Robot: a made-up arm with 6 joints. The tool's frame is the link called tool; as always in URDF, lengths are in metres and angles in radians. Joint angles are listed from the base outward. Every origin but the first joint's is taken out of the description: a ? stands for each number. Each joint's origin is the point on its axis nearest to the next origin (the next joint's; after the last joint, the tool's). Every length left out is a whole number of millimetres.
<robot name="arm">
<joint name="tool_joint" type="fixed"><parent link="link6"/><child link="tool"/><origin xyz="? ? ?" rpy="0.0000 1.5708 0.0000"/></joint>
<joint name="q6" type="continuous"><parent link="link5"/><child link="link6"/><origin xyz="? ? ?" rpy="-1.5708 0.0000 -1.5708"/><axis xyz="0 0 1"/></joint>
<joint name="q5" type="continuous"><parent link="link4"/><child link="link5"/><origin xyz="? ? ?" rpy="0.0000 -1.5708 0.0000"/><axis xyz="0 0 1"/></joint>
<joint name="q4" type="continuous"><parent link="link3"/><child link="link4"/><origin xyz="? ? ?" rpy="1.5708 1.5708 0.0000"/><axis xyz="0 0 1"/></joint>
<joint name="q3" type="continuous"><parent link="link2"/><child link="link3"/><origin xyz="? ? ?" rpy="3.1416 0.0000 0.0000"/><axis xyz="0 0 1"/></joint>
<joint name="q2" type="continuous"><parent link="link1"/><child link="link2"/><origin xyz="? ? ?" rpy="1.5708 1.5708 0.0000"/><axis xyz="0 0 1"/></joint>
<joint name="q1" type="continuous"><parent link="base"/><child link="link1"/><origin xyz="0.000 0.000 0.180" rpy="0.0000 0.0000 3.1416"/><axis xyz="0 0 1"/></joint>
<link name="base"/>
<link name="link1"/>
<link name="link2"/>
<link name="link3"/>
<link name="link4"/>
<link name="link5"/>
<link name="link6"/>
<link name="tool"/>
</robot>
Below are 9 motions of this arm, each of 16 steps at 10 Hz.
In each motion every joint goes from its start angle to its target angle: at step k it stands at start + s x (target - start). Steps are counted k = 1, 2, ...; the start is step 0. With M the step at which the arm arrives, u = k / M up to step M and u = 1 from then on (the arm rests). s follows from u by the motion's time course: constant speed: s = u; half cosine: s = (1 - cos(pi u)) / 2; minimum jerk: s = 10 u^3 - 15 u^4 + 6 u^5.
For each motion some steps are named. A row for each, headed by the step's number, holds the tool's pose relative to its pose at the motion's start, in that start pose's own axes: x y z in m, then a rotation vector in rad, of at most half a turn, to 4 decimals.
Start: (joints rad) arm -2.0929 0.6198 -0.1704 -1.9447 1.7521 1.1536
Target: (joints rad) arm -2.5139 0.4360 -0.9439 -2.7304 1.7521 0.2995
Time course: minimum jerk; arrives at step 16
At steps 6, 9, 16:
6: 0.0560 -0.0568 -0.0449 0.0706 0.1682 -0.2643
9: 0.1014 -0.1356 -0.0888 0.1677 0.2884 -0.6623
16: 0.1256 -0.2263 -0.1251 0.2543 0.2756 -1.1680

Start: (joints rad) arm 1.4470 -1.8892 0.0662 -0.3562 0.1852 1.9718
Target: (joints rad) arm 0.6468 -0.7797 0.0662 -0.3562 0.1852 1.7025
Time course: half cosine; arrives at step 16
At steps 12, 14, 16:
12: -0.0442 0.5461 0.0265 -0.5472 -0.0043 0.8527
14: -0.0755 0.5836 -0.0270 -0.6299 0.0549 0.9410
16: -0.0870 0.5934 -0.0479 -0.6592 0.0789 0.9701

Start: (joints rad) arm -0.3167 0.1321 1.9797 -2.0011 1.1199 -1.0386
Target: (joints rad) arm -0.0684 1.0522 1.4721 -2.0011 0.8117 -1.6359
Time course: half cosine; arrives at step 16
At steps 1, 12, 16:
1: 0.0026 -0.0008 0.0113 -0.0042 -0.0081 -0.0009
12: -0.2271 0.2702 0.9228 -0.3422 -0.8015 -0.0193
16: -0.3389 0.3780 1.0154 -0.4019 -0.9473 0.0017

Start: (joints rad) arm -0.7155 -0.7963 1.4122 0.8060 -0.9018 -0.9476
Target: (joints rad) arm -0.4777 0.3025 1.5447 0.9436 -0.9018 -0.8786
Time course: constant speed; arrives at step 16
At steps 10, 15, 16:
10: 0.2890 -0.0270 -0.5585 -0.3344 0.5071 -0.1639
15: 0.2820 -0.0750 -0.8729 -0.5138 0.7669 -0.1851
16: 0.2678 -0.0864 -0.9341 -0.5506 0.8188 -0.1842

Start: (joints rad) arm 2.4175 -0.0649 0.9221 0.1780 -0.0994 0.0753
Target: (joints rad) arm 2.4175 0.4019 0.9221 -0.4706 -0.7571 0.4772
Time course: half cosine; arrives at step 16
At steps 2, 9, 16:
2: 0.0064 0.0043 -0.0190 0.0089 0.0419 0.0092
9: 0.0516 0.0804 -0.3041 0.1445 0.6313 0.2362
16: 0.0277 0.1457 -0.5042 0.2759 0.9889 0.4957

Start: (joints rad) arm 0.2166 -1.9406 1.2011 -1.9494 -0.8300 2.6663
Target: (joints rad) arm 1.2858 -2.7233 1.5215 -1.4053 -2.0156 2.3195
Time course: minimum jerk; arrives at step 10
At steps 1, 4, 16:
1: -0.0038 -0.0117 0.0008 -0.0092 -0.0067 -0.0018
4: -0.2001 -0.3909 0.1037 -0.3754 -0.1416 0.0474
16: -0.6429 -0.6958 0.7780 -0.8927 0.4218 0.6838

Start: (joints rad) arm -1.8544 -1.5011 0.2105 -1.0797 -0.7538 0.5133
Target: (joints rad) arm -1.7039 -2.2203 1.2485 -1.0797 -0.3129 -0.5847
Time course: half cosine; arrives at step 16
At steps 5, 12, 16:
5: -0.1290 0.1497 0.1519 0.0448 -0.3749 0.1471
12: -0.7677 0.5422 0.1522 0.1068 -1.1505 1.0802
16: -0.9198 0.5968 0.0468 0.0572 -1.2180 1.3788

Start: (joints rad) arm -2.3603 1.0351 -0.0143 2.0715 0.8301 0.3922
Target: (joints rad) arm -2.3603 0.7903 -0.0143 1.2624 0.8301 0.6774
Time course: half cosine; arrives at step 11
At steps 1, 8, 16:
1: -0.0047 -0.0021 -0.0017 0.0021 0.0080 -0.0130
8: -0.1926 -0.0514 -0.0335 0.0718 0.3360 -0.5309
16: -0.2295 -0.0544 -0.0320 0.0871 0.4075 -0.6408

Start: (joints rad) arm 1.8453 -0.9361 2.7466 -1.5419 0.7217 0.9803
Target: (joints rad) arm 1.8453 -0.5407 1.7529 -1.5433 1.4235 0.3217
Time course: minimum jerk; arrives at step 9
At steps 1, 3, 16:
1: -0.0034 -0.0078 -0.0070 -0.0030 0.0057 -0.0130
3: -0.0791 -0.1500 -0.1110 -0.0705 0.0769 -0.2338
16: -0.6051 -0.6974 -0.1182 -0.6195 -0.0232 -0.8226

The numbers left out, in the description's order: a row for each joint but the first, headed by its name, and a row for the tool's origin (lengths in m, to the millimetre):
tool: 0.000 0.000 0.000
q6: 0.000 0.000 0.000
q5: -0.158 0.000 0.000
q4: 0.000 0.596 0.000
q3: -0.389 0.000 0.000
q2: 0.000 0.000 0.000

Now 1 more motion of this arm.
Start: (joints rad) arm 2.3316 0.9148 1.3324 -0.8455 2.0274 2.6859
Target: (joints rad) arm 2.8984 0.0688 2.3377 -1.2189 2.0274 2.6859
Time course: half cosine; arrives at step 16
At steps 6, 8, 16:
6: 0.1880 -0.3507 0.2051 0.3777 0.4146 0.2846
8: 0.3755 -0.5482 0.2309 0.5927 0.6777 0.4874
16: 0.9497 -0.7643 -0.0404 1.0920 1.4089 1.0235

